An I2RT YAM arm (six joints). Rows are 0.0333 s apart.
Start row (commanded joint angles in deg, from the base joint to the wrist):
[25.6 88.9 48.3 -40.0 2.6 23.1]
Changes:
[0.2 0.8 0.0 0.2 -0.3 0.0]
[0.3 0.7 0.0 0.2 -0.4 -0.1]
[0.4 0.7 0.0 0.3 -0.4 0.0]
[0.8 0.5 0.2 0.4 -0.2 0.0]
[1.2 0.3 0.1 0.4 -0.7 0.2]
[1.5 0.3 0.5 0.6 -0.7 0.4]
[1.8 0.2 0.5 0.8 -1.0 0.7]
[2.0 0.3 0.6 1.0 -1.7 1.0]
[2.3 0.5 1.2 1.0 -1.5 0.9]
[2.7 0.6 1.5 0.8 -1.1 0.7]
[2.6 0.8 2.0 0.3 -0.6 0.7]
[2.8 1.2 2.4 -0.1 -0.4 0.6]
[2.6 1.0 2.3 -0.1 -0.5 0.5]
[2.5 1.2 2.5 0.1 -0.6 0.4]
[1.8 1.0 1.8 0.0 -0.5 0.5]
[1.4 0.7 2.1 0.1 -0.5 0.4]
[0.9 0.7 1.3 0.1 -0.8 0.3]
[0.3 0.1 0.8 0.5 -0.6 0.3]
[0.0 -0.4 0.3 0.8 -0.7 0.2]
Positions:
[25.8 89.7 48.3 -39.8 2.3 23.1]
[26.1 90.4 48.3 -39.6 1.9 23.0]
[26.5 91.1 48.3 -39.3 1.5 23.0]
[27.3 91.6 48.5 -38.9 1.3 23.0]
[28.5 91.9 48.6 -38.5 0.6 23.2]
[30.0 92.2 49.1 -37.9 -0.1 23.6]
[31.8 92.4 49.6 -37.1 -1.1 24.3]
[33.8 92.7 50.2 -36.1 -2.8 25.3]
[36.1 93.2 51.4 -35.1 -4.3 26.2]
[38.8 93.8 52.9 -34.3 -5.4 26.9]
[41.4 94.6 54.9 -34.0 -6.0 27.6]
[44.2 95.8 57.3 -34.1 -6.4 28.2]
[46.8 96.8 59.6 -34.2 -6.9 28.7]
[49.3 98.0 62.1 -34.1 -7.5 29.1]
[51.1 99.0 63.9 -34.1 -8.0 29.6]
[52.5 99.7 66.0 -34.0 -8.5 30.0]
[53.4 100.4 67.3 -33.9 -9.3 30.3]
[53.7 100.5 68.1 -33.4 -9.9 30.6]
[53.7 100.1 68.4 -32.6 -10.6 30.8]

